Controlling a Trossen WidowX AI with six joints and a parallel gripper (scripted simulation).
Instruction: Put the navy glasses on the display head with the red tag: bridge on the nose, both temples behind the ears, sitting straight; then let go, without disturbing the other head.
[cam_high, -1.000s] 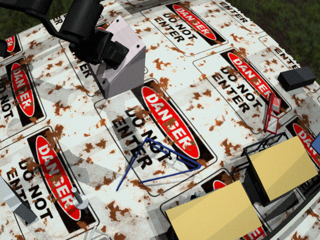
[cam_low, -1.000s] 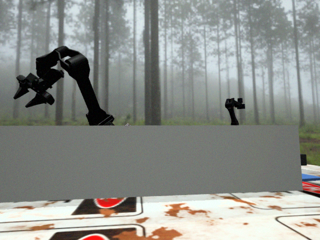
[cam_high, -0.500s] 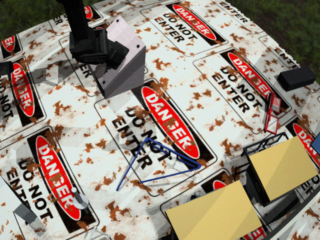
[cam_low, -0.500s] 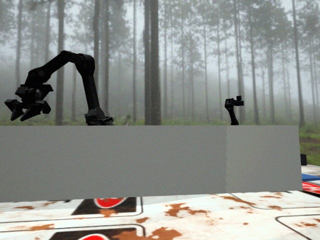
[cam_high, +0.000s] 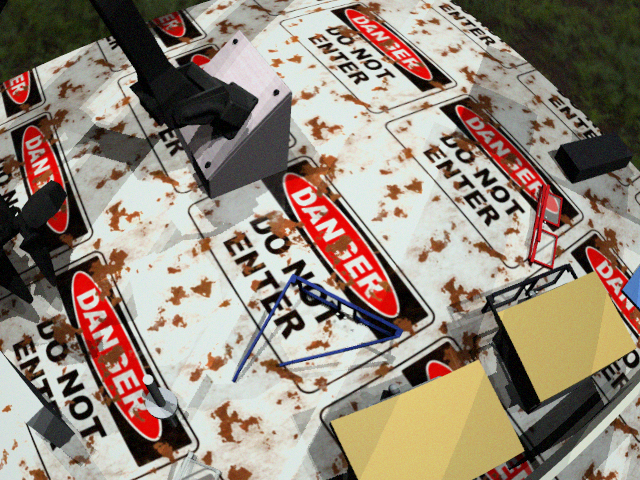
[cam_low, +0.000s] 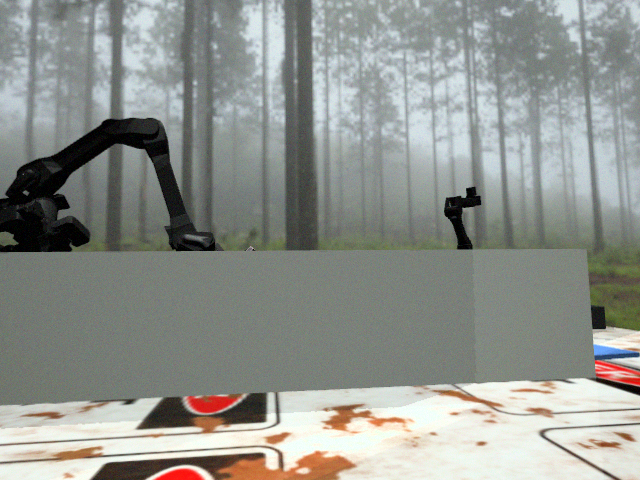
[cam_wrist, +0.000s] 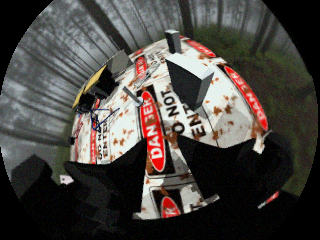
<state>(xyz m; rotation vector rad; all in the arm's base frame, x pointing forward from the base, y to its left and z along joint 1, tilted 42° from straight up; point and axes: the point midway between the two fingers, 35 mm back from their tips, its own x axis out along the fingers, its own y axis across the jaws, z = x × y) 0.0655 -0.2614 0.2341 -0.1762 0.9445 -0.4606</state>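
The metal peg is 16 cm ahead of my gripper tip, 7 cm below it and 5 cm to the left of it. From my gripper tip the other things lie so: display head (37 cm ahead, 24 cm to the left, 4 cm below); then dark block (85 cm to the left, 27 cm ahead, 7 cm below); then blue tag (70 cm to the left, 49 cm ahead, 9 cm below).
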